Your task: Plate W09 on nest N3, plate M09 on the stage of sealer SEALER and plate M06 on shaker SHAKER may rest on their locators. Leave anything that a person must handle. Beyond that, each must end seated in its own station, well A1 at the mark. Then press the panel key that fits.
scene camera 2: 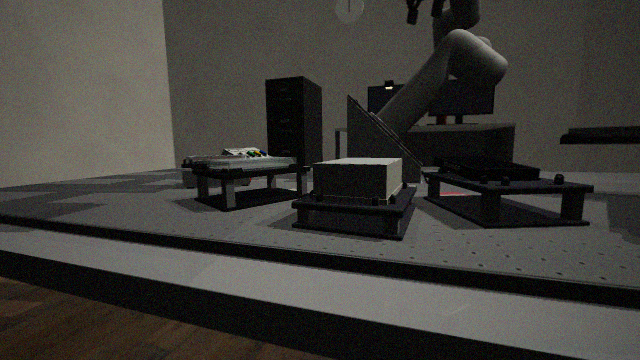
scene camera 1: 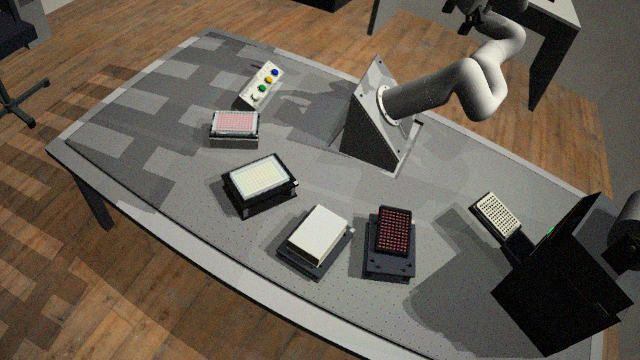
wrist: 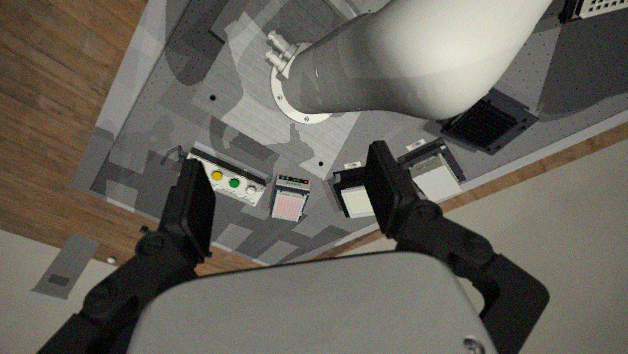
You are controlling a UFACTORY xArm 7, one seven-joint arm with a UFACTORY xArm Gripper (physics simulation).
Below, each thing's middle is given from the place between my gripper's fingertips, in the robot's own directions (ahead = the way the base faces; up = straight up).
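From my hand, the black plate with red wells [scene camera 2: 470,167] is 5 cm to the left, 42 cm ahead and 38 cm below. The shaker [scene camera 1: 222,140] is 31 cm ahead of my hand, 47 cm to the right of it and 40 cm below it, and then there's the pink-welled plate [scene camera 1: 230,122], which is a long way ahead of my hand, far to the right of it and well below it.
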